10 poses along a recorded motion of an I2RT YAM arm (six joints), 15 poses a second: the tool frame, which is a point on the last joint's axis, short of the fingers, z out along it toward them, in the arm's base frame.
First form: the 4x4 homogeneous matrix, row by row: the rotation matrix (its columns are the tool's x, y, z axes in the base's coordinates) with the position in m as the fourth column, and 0 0 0 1 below. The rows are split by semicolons.
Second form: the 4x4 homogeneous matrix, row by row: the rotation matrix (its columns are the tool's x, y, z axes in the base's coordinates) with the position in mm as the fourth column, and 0 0 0 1 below. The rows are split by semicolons. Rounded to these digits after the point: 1 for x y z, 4 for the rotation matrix.
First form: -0.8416, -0.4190, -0.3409, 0.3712; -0.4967, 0.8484, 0.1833, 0.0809; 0.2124, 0.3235, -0.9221, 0.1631; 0, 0, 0, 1
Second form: -0.8416, -0.4190, -0.3409, 371.2; -0.4967, 0.8484, 0.1833, 80.9; 0.2124, 0.3235, -0.9221, 163.1; 0, 0, 0, 1
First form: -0.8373, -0.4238, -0.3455, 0.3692; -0.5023, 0.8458, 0.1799, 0.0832; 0.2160, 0.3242, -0.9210, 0.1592; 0, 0, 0, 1
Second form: -0.8373, -0.4238, -0.3455, 369.2; -0.5023, 0.8458, 0.1799, 83.2; 0.2160, 0.3242, -0.9210, 159.2; 0, 0, 0, 1
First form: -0.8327, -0.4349, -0.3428, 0.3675; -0.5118, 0.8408, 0.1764, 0.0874; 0.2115, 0.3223, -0.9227, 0.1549; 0, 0, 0, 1
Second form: -0.8327, -0.4349, -0.3428, 367.5; -0.5118, 0.8408, 0.1764, 87.4; 0.2115, 0.3223, -0.9227, 154.9; 0, 0, 0, 1
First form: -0.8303, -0.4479, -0.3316, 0.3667; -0.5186, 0.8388, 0.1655, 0.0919; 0.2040, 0.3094, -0.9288, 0.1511; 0, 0, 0, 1
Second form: -0.8303, -0.4479, -0.3316, 366.7; -0.5186, 0.8388, 0.1655, 91.9; 0.2040, 0.3094, -0.9288, 151.1; 0, 0, 0, 1
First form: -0.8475, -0.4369, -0.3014, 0.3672; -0.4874, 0.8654, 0.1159, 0.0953; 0.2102, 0.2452, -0.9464, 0.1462; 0, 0, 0, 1
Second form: -0.8475, -0.4369, -0.3014, 367.2; -0.4874, 0.8654, 0.1159, 95.3; 0.2102, 0.2452, -0.9464, 146.2; 0, 0, 0, 1
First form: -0.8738, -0.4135, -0.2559, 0.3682; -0.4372, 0.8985, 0.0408, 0.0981; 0.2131, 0.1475, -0.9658, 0.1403; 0, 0, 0, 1
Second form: -0.8738, -0.4135, -0.2559, 368.2; -0.4372, 0.8985, 0.0408, 98.1; 0.2131, 0.1475, -0.9658, 140.3; 0, 0, 0, 1
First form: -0.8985, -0.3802, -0.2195, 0.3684; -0.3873, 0.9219, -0.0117, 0.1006; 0.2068, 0.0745, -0.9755, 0.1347; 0, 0, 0, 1
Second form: -0.8985, -0.3802, -0.2195, 368.4; -0.3873, 0.9219, -0.0117, 100.6; 0.2068, 0.0745, -0.9755, 134.7; 0, 0, 0, 1
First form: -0.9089, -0.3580, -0.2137, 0.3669; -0.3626, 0.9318, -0.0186, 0.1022; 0.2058, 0.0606, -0.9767, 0.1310; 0, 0, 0, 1
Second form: -0.9089, -0.3580, -0.2137, 366.9; -0.3626, 0.9318, -0.0186, 102.2; 0.2058, 0.0606, -0.9767, 131.0; 0, 0, 0, 1
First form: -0.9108, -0.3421, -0.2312, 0.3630; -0.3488, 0.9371, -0.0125, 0.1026; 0.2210, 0.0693, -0.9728, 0.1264; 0, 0, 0, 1
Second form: -0.9108, -0.3421, -0.2312, 363.0; -0.3488, 0.9371, -0.0125, 102.6; 0.2210, 0.0693, -0.9728, 126.4; 0, 0, 0, 1
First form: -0.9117, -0.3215, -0.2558, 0.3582; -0.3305, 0.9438, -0.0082, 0.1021; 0.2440, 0.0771, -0.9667, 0.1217; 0, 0, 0, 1
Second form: -0.9117, -0.3215, -0.2558, 358.2; -0.3305, 0.9438, -0.0082, 102.1; 0.2440, 0.0771, -0.9667, 121.7; 0, 0, 0, 1
